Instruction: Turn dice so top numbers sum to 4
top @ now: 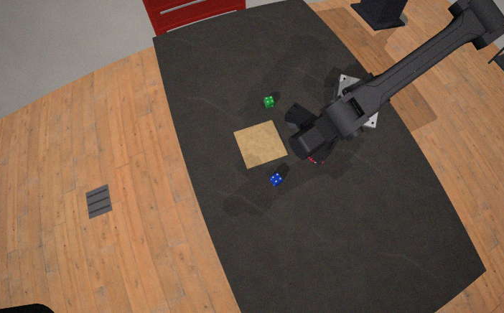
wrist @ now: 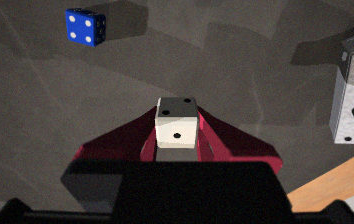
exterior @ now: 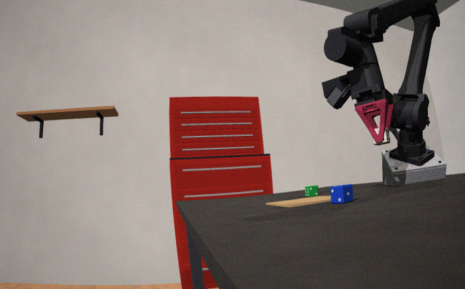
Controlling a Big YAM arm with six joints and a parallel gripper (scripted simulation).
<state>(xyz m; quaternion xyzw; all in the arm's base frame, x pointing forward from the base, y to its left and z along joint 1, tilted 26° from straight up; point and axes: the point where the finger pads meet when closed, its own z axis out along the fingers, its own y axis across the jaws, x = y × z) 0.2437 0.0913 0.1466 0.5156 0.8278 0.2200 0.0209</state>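
The white die lies right at my hand. The rest, counted from my hand: blue die (11 cm ahead, 9 cm below); green die (2 cm ahead, 27 cm to the right, 9 cm below); tan mat (11 cm ahead, 14 cm to the right, 11 cm below).
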